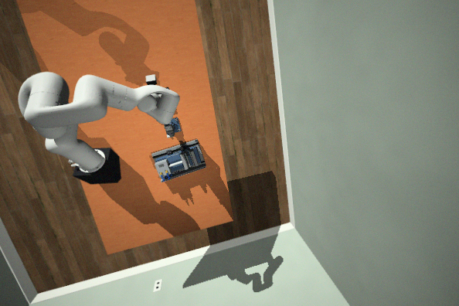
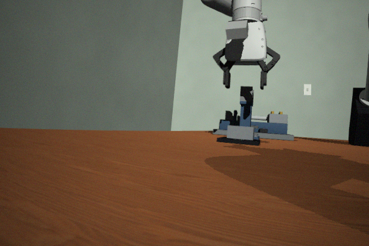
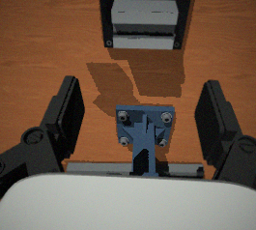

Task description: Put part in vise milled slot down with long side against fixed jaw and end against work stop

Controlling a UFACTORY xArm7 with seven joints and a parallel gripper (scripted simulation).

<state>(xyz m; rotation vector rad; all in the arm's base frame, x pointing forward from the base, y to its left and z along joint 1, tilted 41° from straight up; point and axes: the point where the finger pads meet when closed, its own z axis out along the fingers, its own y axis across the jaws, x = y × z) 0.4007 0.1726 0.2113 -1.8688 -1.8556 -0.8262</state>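
Right now my hand is 110 mm above the grey part. Round my hand: blue upright 180 mm to the right, 80 mm below, 20 mm ahead; dark infeed plate 140 mm below, 10 mm to the left; work stop 350 mm to the right, 80 mm ahead, 50 mm below.
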